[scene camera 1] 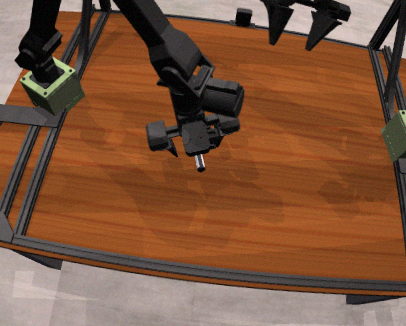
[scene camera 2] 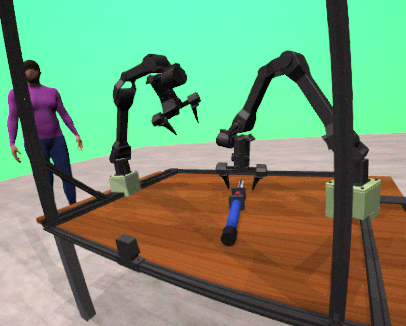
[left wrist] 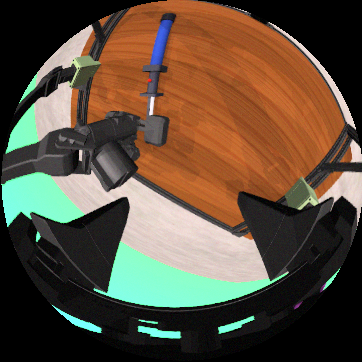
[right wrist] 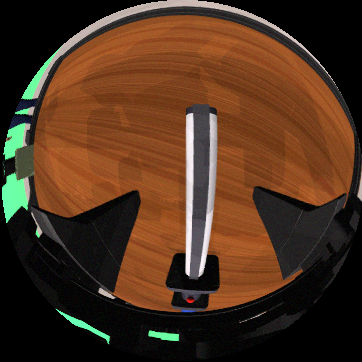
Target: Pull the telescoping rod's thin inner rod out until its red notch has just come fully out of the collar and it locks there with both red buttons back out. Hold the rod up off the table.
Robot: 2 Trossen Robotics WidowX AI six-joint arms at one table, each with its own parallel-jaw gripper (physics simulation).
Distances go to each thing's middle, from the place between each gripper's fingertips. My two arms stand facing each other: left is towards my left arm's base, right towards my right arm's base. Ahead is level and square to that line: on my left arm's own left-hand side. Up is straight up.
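The thin silver inner rod (right wrist: 200, 119) is what I measure my right hand from: the hand is 140 mm past it, 50 mm to the left of it and 10 mm below it. Counted from that same right hand, the telescoping rod (scene camera 2: 236, 202) is 150 mm behind, 50 mm to the right and 10 mm above.
As for the thin silver inner rod and my left hand, the hand is 240 mm above it, 50 mm past it and 190 mm to the left of it. The telescoping rod is 240 mm below my left hand, 200 mm to the right of it and 60 mm behind it.
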